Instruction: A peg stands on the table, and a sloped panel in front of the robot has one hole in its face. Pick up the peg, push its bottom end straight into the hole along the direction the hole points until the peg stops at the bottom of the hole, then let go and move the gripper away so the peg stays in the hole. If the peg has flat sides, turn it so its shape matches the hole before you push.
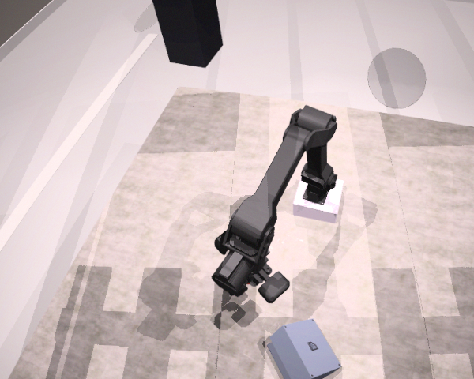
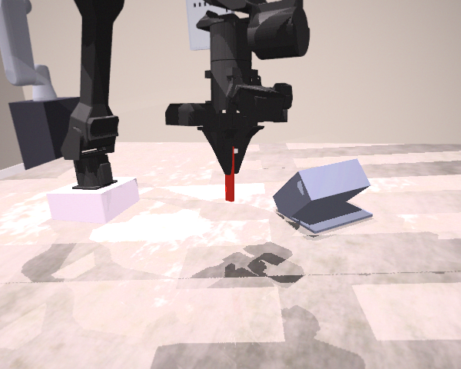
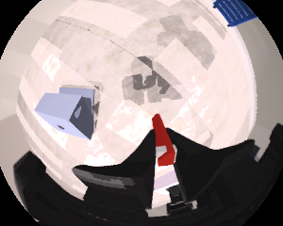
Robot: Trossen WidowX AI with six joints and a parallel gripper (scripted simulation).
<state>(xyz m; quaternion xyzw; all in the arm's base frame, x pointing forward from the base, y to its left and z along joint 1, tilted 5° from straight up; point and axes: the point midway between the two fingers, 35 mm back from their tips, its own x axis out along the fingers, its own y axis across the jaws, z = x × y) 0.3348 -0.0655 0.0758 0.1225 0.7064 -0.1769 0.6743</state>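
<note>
Right now the grey-blue sloped panel is 170 mm to the left of my gripper tip, 100 mm ahead of it and 80 mm below it. Round my gripper tip: red peg (20 mm above).
</note>
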